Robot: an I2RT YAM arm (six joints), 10 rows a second.
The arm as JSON. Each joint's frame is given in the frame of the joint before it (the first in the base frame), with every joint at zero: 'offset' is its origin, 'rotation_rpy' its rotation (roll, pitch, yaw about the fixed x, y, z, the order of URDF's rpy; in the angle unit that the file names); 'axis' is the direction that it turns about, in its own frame. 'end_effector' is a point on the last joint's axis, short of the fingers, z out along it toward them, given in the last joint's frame.
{
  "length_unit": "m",
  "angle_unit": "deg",
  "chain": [
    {
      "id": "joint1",
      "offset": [
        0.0,
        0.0,
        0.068
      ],
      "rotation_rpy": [
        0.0,
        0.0,
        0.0
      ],
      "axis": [
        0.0,
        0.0,
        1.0
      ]
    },
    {
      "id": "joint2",
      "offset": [
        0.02,
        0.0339,
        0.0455
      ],
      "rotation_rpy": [
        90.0,
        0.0,
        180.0
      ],
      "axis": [
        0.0,
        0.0,
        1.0
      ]
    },
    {
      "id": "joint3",
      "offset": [
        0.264,
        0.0,
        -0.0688
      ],
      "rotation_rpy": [
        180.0,
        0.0,
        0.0
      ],
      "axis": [
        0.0,
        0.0,
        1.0
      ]
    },
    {
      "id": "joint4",
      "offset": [
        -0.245,
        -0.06,
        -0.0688
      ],
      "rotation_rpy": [
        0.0,
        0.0,
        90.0
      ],
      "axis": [
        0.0,
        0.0,
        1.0
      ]
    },
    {
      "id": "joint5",
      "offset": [
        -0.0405,
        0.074,
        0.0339
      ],
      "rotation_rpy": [
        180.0,
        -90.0,
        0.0
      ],
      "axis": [
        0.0,
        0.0,
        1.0
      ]
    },
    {
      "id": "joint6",
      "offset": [
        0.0,
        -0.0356,
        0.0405
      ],
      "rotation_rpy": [
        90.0,
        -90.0,
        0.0
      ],
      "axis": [
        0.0,
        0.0,
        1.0
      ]
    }
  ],
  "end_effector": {
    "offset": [
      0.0,
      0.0,
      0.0
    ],
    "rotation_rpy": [
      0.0,
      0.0,
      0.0
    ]
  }
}
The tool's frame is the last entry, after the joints.
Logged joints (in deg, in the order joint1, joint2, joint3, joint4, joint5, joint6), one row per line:
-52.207 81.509 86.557 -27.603 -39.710 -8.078
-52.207 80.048 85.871 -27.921 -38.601 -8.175
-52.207 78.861 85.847 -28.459 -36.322 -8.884
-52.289 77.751 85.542 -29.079 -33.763 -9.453
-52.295 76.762 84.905 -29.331 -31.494 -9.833
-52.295 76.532 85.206 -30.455 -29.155 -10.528
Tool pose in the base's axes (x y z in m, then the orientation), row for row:
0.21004 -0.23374 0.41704 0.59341 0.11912 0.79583 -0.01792
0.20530 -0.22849 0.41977 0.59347 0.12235 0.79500 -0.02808
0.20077 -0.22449 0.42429 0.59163 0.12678 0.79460 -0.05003
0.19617 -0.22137 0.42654 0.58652 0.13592 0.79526 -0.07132
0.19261 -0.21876 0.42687 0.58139 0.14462 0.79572 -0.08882
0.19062 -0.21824 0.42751 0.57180 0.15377 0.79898 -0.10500
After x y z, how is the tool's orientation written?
As a quaternion, w x y z.
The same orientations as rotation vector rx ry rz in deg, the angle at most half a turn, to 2 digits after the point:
15.87 105.99 -2.39
16.29 105.88 -3.74
16.90 105.91 -6.67
18.15 106.22 -9.53
19.36 106.51 -11.89
20.66 107.37 -14.11

